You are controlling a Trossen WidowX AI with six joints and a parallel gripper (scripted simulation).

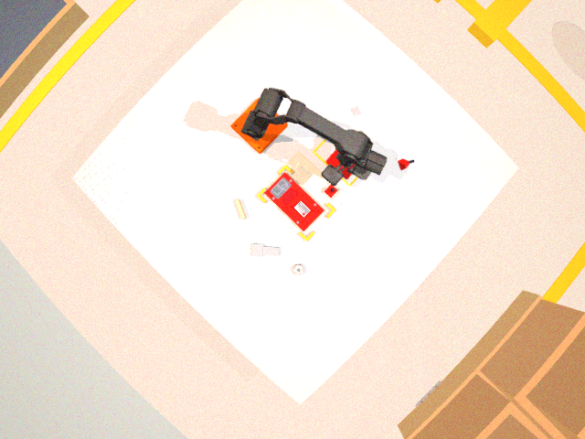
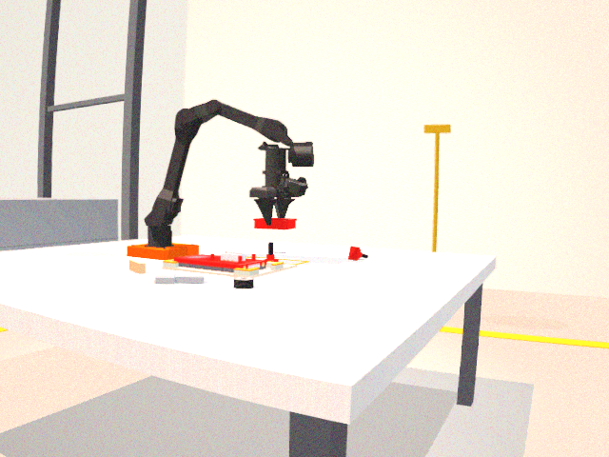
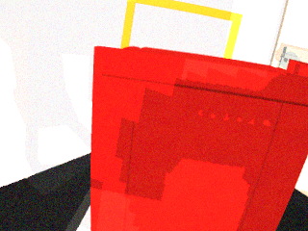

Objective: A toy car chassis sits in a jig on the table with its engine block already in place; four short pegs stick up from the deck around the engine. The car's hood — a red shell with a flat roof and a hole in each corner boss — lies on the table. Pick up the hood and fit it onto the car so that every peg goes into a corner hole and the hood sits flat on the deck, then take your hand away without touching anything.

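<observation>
My gripper tip is 20 cm to the left of the grey engine block, 8 cm above it and 1 cm past it. Round my gripper tip: white block (41 cm to the right, 9 cm below, 3 cm behind); then tan bar (34 cm to the right, 19 cm behind, 9 cm below); then red hood (1 cm above).
</observation>
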